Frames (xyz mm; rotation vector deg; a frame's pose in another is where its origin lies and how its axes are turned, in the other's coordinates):
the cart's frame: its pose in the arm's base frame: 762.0 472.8 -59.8 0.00 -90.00 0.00
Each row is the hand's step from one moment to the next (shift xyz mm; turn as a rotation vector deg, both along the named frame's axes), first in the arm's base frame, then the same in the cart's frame.
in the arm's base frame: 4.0 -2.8 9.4 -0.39 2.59 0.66
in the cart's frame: 9.4 -2.8 -4.0 0.66 2.59 0.39
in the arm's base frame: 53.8 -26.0 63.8 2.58 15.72 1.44
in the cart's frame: 63.8 -26.0 -53.8 1.44 15.72 -2.58
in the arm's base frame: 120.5 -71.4 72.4 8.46 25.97 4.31
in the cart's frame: 72.4 -71.4 -120.5 4.31 25.97 -8.46
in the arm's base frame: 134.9 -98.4 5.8 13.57 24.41 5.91
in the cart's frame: 5.8 -98.4 -134.9 5.91 24.41 -13.57
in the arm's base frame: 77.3 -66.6 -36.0 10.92 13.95 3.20
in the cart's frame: -36.0 -66.6 -77.3 3.20 13.95 -10.92
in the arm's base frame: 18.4 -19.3 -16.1 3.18 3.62 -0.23
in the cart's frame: -16.1 -19.3 -18.4 -0.23 3.62 -3.18
